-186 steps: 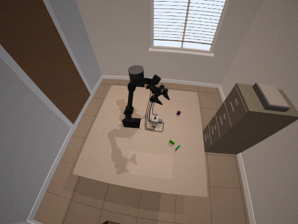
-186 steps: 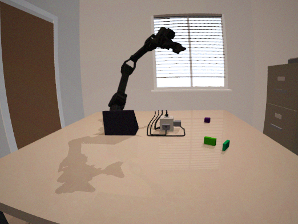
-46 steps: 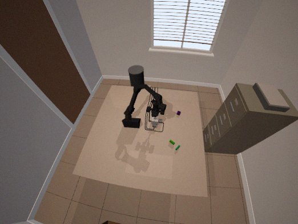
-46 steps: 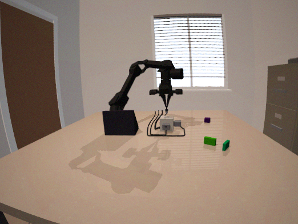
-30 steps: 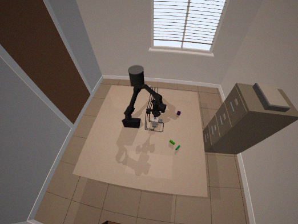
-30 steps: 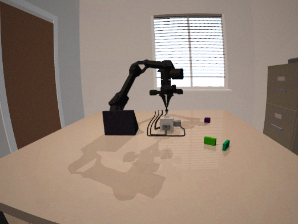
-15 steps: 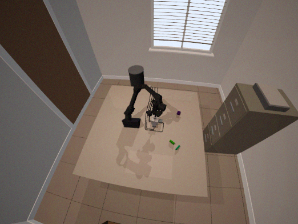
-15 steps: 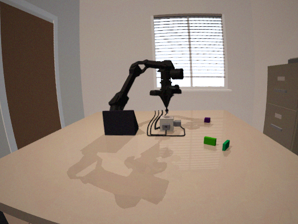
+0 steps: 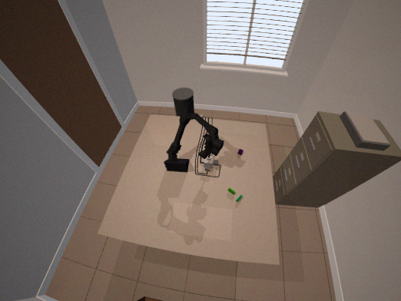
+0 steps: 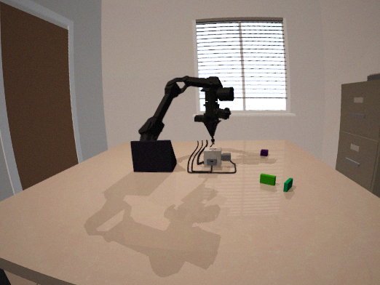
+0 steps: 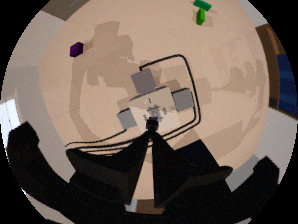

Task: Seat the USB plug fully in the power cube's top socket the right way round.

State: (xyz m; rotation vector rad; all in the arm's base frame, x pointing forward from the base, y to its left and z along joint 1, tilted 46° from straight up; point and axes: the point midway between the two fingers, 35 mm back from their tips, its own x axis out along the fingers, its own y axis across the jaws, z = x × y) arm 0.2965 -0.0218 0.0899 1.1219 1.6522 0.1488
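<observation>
Right now the USB plug is 20 mm below my gripper tip. Also, from my gripper tip: purple cube (290 mm ahead, 130 mm to the left, 120 mm below).
</observation>
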